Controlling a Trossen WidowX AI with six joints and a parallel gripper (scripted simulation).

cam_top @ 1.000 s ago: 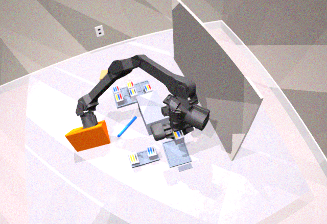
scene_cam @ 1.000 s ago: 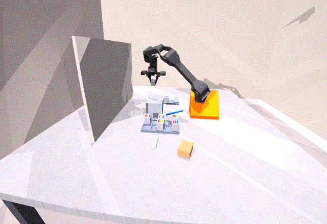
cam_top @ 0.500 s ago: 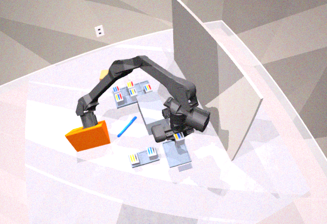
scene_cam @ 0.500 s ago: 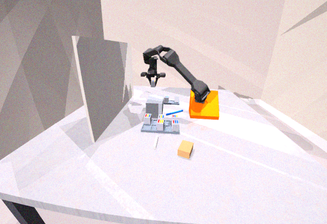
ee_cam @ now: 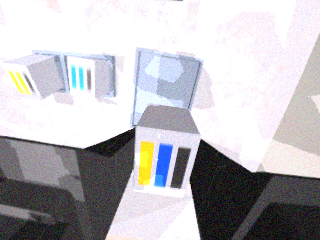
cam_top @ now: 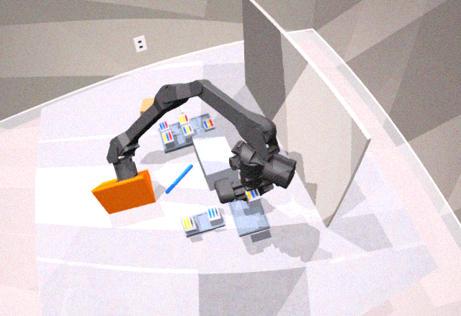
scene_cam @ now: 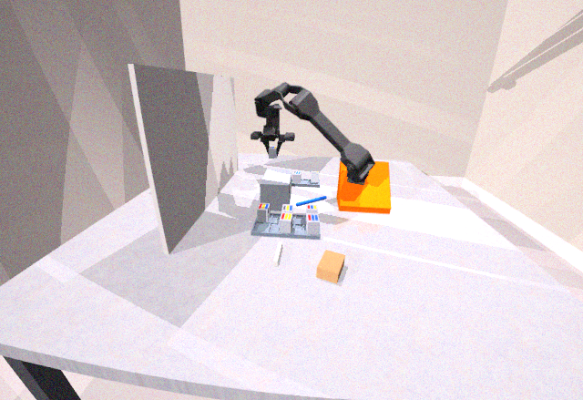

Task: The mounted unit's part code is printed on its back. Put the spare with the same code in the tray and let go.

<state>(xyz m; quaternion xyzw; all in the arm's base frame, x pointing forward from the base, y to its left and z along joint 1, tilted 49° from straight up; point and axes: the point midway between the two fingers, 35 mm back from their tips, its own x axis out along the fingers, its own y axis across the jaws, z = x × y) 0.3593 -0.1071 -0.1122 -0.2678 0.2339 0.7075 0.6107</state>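
The flat tray lies 120 mm below my gripper tip and 10 mm behind it. From my gripper tip the other things lie so: small rack 150 mm behind, 110 mm below, 10 mm to the left; grey mounted unit 210 mm to the left, 70 mm below, 70 mm behind; blue pen 200 mm behind, 190 mm to the left, 110 mm below.
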